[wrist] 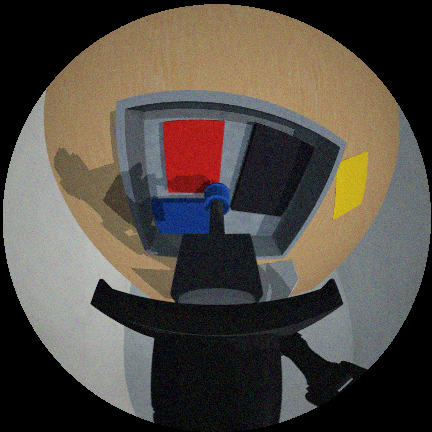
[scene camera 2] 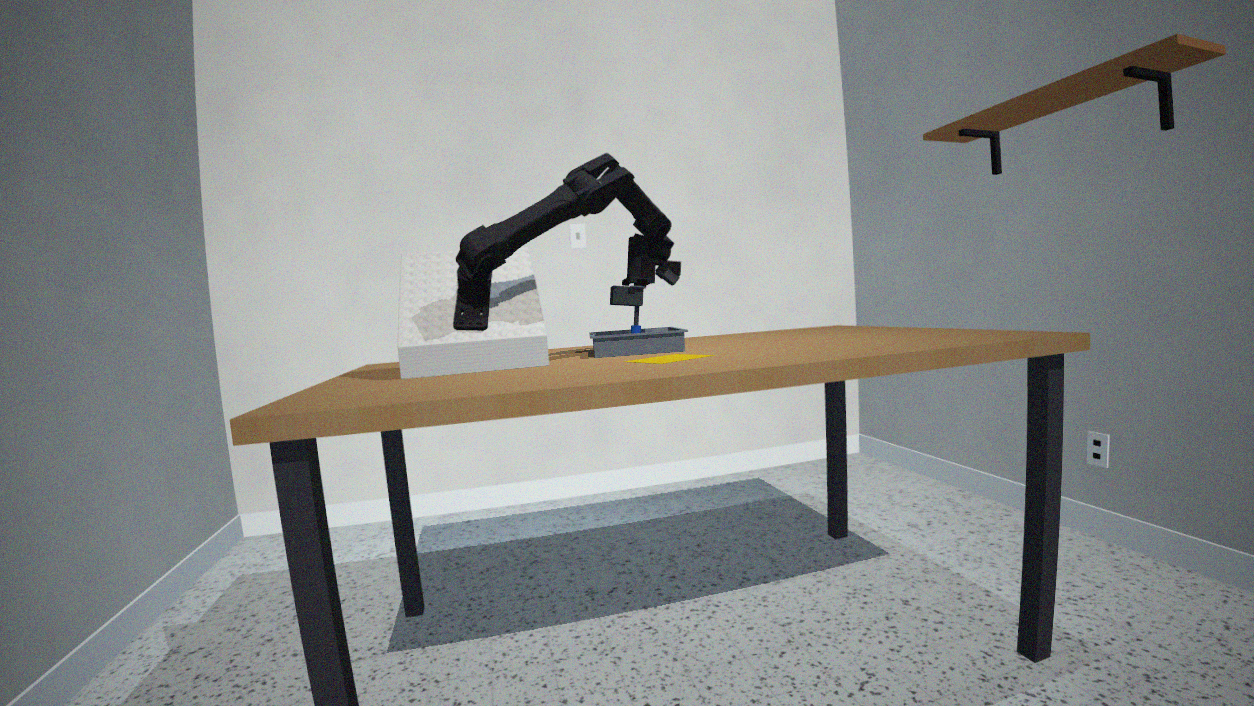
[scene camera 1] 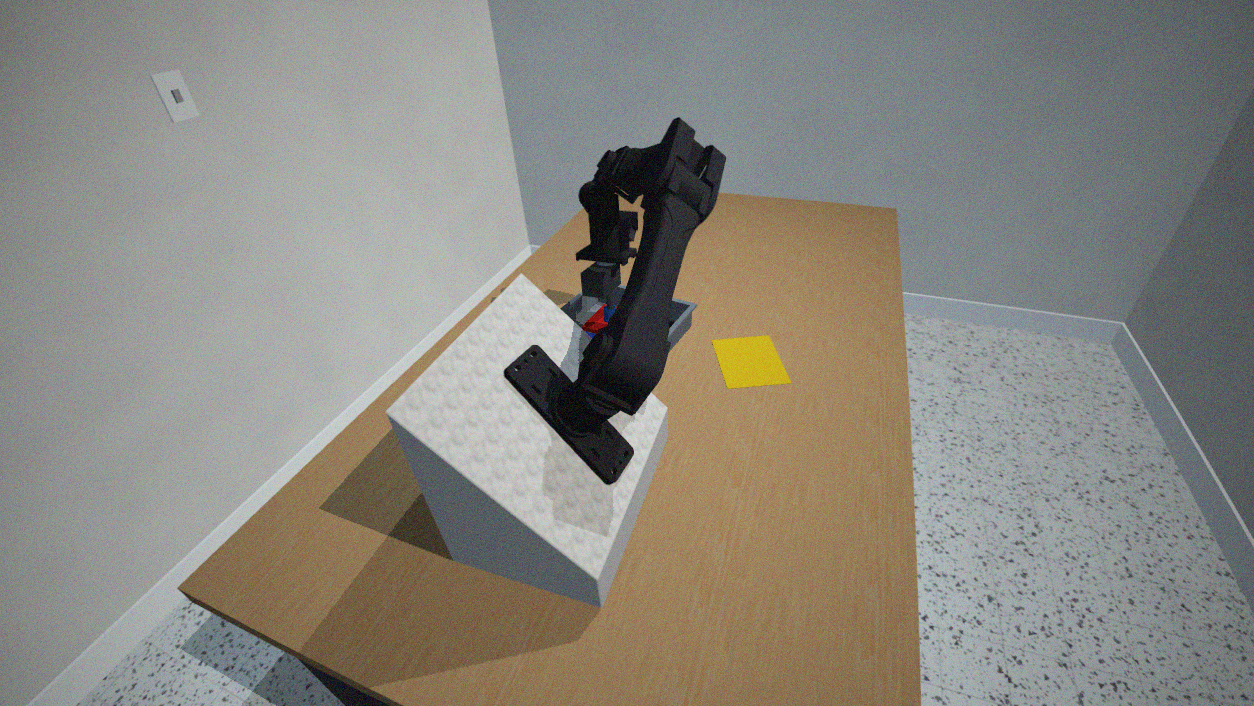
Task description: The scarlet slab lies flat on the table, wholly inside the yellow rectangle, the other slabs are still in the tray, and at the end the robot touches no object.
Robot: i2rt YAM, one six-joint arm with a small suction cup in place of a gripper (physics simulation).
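Frame: origin at the arm's base, x ahead, y left, z up, level; centimetres.
Seen in the pictures: hand, tool point: (wrist: 216, 193); arm's base, link origin: (scene camera 2: 473, 297) (scene camera 1: 569, 415).
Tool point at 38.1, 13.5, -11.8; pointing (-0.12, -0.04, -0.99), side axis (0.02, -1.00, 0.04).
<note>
Offsets run from my tool point to a thing's top centre, as dx, dy, dz. "spot": to the spot under its first point. Level surfaces: height alone.
The scarlet slab {+3.4, +2.8, -2.4} (wrist: 194, 150) (scene camera 1: 596, 319) lies flat in the grey tray {-0.5, -1.8, +1.3} (wrist: 210, 95) (scene camera 2: 638, 342), at the upper left in the wrist view. A blue slab {-6.0, +4.6, -2.3} (wrist: 182, 218) lies below it there and a black slab {+1.1, -7.6, -2.4} (wrist: 270, 170) to its right, both in the tray. My suction cup (wrist: 217, 196) (scene camera 2: 636, 329) points down at the tray, at about rim height in scene camera 2's view. It overlaps the scarlet slab's lower right corner in the wrist view; it is open and holds nothing. Contact cannot be told. The yellow rectangle {spot: +0.9, -28.9, -3.6} (scene camera 1: 751, 361) (scene camera 2: 668, 358) (wrist: 351, 185) lies on the table beside the tray.
The arm's base is mounted on a white sloped block (scene camera 1: 491, 420) (scene camera 2: 473, 355) on the wooden table {dz -3.7} (scene camera 1: 789, 526) (scene camera 2: 833, 357). The tray's raised walls surround the slabs. A wooden shelf (scene camera 2: 1070, 87) is on the right wall in scene camera 2's view.
</note>
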